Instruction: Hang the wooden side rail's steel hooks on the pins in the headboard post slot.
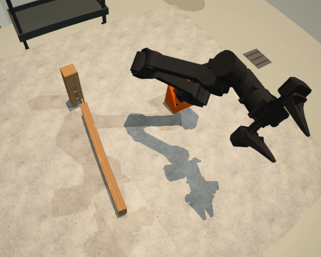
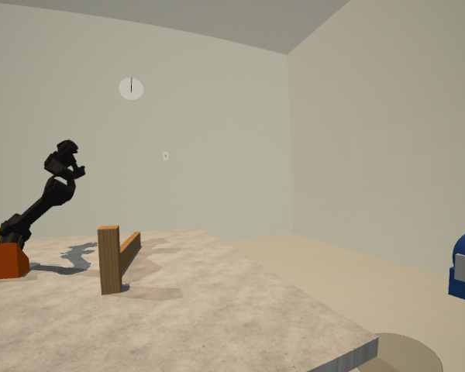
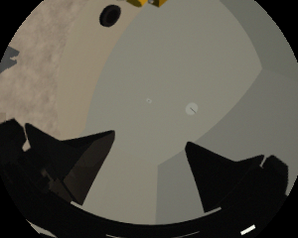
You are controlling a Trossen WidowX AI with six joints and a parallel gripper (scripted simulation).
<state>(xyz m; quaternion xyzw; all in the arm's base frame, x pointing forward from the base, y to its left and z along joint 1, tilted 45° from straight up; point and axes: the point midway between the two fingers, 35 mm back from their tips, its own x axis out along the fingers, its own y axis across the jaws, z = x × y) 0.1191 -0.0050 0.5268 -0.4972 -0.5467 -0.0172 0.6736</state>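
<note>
Now: the wooden headboard post 140 mm ahead of my gripper tip, 660 mm to the right of it and 350 mm below it.
</note>
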